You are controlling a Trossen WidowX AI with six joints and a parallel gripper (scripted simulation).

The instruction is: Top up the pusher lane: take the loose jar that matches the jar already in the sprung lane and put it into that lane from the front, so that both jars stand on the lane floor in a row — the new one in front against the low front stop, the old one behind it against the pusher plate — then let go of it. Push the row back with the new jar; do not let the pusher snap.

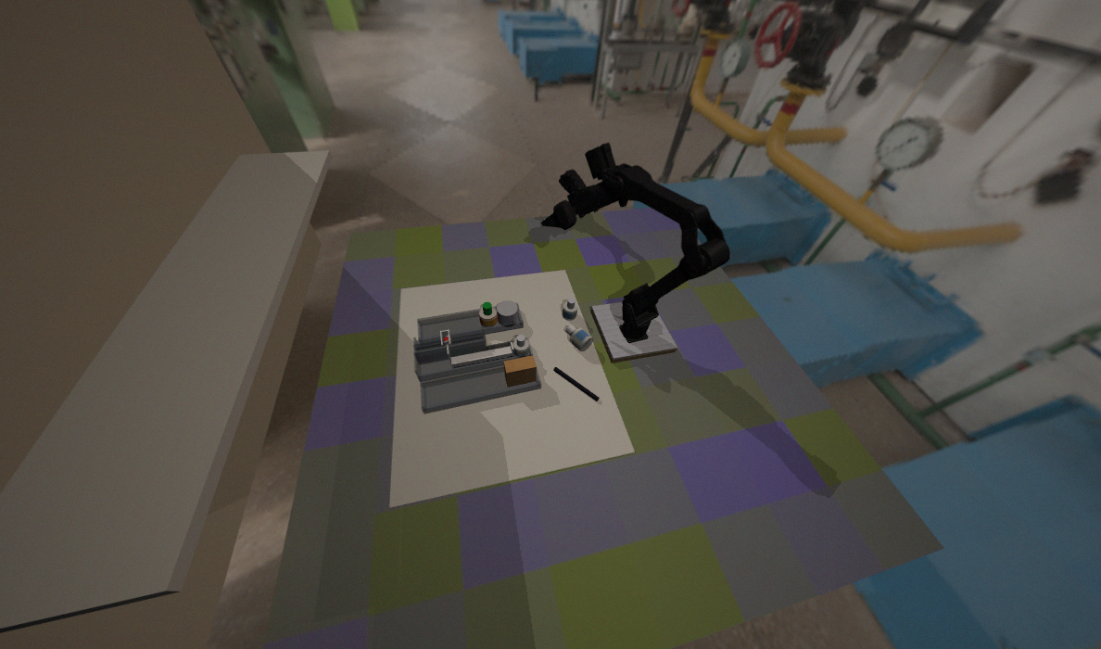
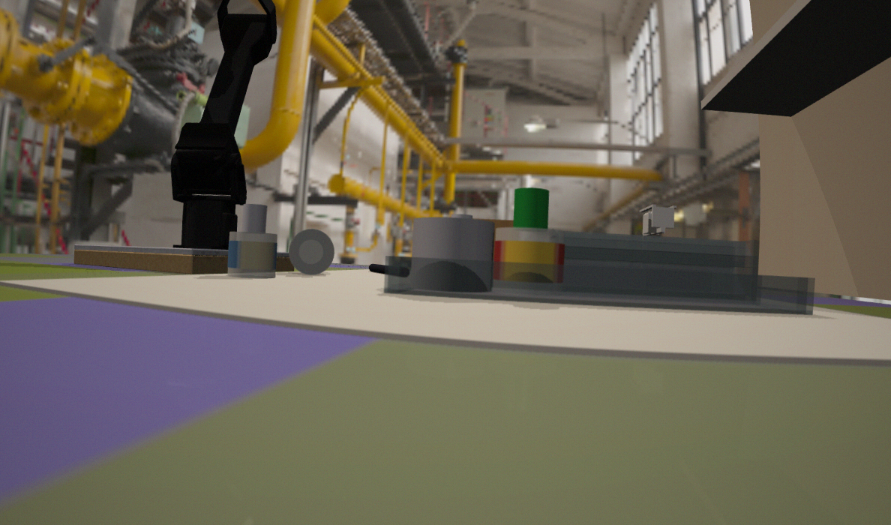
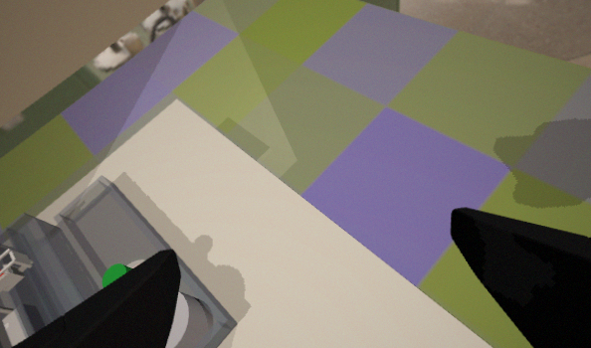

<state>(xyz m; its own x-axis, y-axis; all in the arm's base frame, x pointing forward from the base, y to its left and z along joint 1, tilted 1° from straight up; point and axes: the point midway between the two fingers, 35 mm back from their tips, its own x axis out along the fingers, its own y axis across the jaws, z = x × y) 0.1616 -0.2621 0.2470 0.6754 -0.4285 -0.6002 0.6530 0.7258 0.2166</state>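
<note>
Now: the brown box 32 cm to the left of my gripper tip, 21 cm below it and 17 cm ahead of it. Also, from my gripper tip: red mark 33 cm ahead, 20 cm to the left, 18 cm below; then black rod 38 cm to the left, 24 cm below, 4 cm ahead; then grey cylinder 22 cm below, 15 cm ahead, 12 cm to the left.
</note>
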